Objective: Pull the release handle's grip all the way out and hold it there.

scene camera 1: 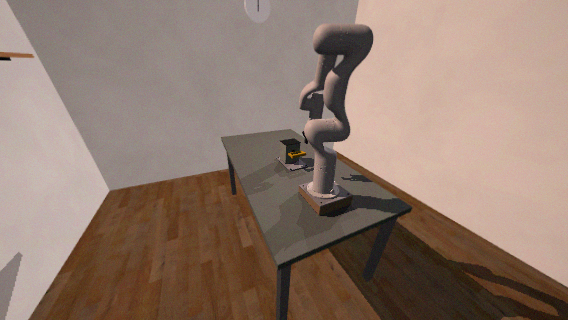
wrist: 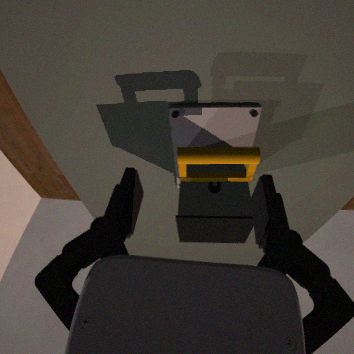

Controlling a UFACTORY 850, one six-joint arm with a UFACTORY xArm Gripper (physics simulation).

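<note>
The release handle's yellow grip (scene camera 1: 297,155) (wrist: 219,155) is a U-shaped bar that sticks out from one side of a dark housing box (scene camera 1: 290,142) (wrist: 215,229). The box stands on a pale base plate (scene camera 1: 294,166) (wrist: 235,122) with bolts at its corners. My gripper (scene camera 1: 306,139) (wrist: 196,182) is open and empty. In the wrist view the grip and box appear between the two fingers, with the box close to the right finger; no contact with the grip shows. In the scene view the arm hides most of the gripper, which is above the table beside the box.
The grey-green table (scene camera 1: 260,200) (wrist: 150,30) carries the housing and the arm's wooden-sided base (scene camera 1: 330,206). The base stands nearer the scene camera than the housing. Shadows of the box and grip lie on the table. Wooden floor (scene camera 1: 165,240) surrounds the table.
</note>
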